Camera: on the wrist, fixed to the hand. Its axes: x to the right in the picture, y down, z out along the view.
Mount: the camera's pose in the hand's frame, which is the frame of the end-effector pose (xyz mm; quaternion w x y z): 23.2 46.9 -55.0 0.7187 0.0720 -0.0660 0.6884
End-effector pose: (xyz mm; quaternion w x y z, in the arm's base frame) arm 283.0 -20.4 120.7 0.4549 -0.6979 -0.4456 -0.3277
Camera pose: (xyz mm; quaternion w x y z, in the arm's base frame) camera 332.3 -72.7 145.1 0.5734 -0.7972 0.1066 0.1558
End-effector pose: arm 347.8 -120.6 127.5 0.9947 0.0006 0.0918 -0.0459
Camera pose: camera 364.8 -75.5 68.8 0.7525 0.1322 -0.0034 0.6451
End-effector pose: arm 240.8 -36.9 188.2 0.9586 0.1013 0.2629 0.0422
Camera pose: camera 231.2 21.4 140.6 0.6699 0.3256 0.0590 0.6646
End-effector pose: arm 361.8 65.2 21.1 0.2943 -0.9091 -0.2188 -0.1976
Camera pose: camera 392.4 3.3 52.6 0.3986 -0.7959 0.4349 0.1363
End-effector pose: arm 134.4 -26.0 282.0 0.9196 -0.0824 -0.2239 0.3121
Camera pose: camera 151.0 24.7 228.0 0.4372 -0.1265 -0.1424 0.8789
